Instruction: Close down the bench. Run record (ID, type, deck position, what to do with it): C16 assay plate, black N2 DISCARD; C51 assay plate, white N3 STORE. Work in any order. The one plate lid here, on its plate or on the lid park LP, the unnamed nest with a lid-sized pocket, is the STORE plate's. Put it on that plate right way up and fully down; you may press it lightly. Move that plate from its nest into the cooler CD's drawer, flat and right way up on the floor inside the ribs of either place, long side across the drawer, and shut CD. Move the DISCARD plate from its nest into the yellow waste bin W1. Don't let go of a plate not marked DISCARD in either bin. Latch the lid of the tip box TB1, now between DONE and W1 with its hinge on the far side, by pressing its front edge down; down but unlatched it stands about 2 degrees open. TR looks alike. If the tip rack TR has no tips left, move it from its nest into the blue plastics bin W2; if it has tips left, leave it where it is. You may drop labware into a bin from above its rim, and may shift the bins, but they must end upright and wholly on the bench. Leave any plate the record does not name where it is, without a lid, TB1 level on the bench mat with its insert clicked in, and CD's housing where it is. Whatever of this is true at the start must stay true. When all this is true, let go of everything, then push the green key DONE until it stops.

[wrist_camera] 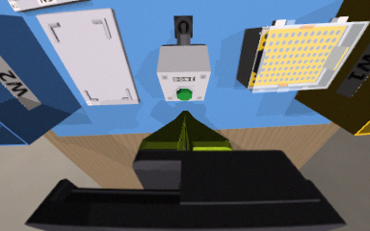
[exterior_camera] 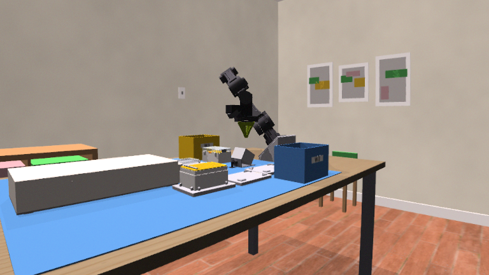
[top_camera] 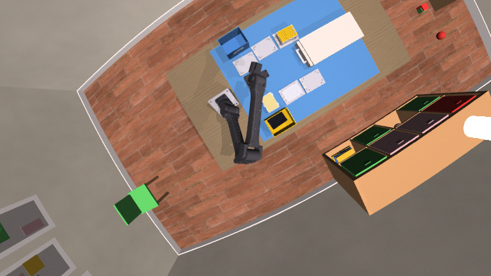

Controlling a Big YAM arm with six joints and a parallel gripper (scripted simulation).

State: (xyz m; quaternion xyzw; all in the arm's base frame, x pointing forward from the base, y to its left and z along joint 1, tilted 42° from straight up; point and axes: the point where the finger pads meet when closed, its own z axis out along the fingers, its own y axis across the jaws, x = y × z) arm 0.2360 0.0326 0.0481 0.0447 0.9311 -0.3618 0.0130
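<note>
Now: the green DONE key 7 cm below my hand. From my hand the other things lie so: lid park: 4 cm ahead, 16 cm to the left, 13 cm below; DONE key box: 2 cm ahead, 8 cm below; tip box TB1: 3 cm ahead, 17 cm to the right, 9 cm below.
</note>
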